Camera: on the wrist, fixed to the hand. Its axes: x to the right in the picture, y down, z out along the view.
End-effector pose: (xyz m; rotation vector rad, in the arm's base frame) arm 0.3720 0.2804 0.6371 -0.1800 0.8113 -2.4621
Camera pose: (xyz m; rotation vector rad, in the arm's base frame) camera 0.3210 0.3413 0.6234 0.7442 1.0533 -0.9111
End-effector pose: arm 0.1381 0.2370 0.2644 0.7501 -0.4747 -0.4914
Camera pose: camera 0.1654 0.2246 0.1896 0.0038 -0.2860 0.9836
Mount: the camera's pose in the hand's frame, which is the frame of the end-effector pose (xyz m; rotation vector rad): 0.0115 -0.0560 -0.0568 -0.3865 0.5561 1.4915
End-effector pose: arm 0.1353 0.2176 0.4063 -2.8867 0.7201 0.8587
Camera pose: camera 0.1975 0.2529 0.4434 1.4110 -1.8741 -0.0337
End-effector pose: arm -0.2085 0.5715 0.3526 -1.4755 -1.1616 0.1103
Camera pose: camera -0.1982 0.5289 0.4202 -2.2360 0.5572 0.4615
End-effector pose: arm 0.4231 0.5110 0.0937 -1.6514 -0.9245 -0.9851
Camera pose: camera 0.3665 0.4716 0.1354 -1.6348 0.8923 -0.4411
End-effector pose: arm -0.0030 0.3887 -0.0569 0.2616 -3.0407 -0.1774
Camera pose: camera 0.0003 0.3257 -0.0067 -1.5586 -1.8715 -0.4229
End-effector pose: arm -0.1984 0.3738 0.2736 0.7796 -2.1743 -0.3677
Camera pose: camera -0.1381 0.3229 0.2901 -0.8963 -1.5279 0.2053
